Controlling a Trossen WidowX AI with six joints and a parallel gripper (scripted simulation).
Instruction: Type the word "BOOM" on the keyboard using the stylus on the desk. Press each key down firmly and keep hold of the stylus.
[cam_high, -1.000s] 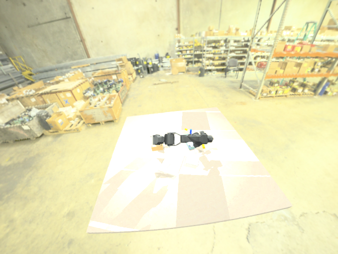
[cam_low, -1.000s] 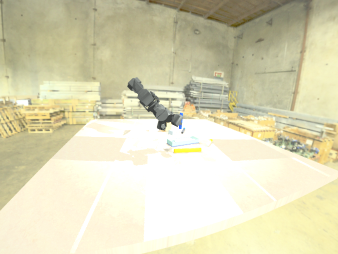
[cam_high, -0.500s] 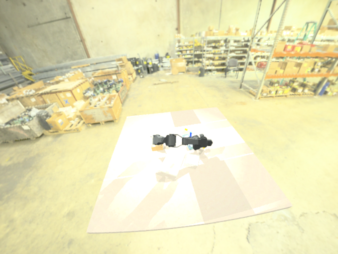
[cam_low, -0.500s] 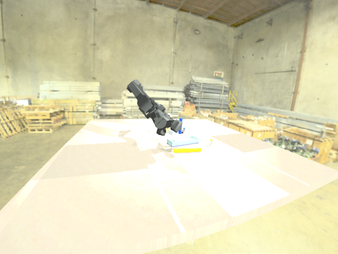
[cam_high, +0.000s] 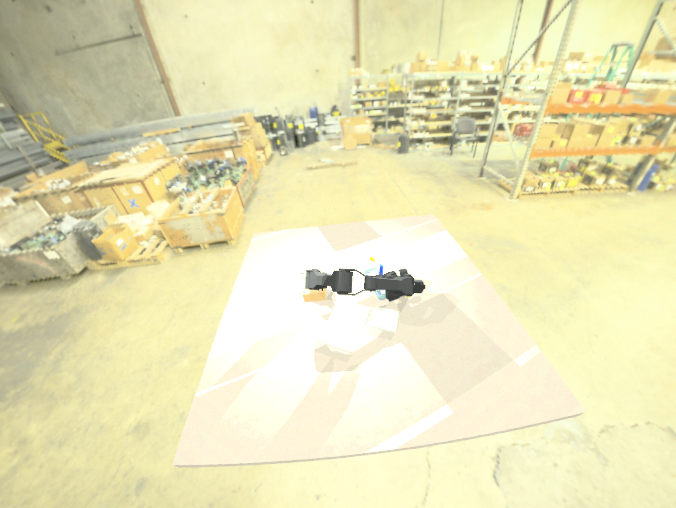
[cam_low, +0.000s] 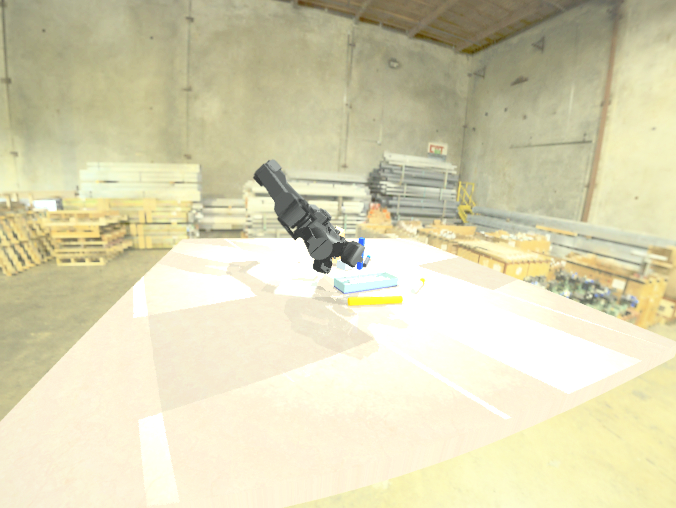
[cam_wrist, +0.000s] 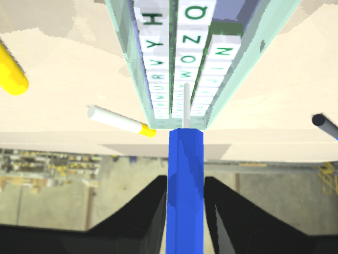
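Now: gripper tip 12 cm short of the yellow marker and 8 cm above it. From my gripper tip the other things lie so: thin white tip 5 cm below; yellow-and-white pen 2 cm ahead, 20 cm to the left, 8 cm below; blue stylus 1 cm below.
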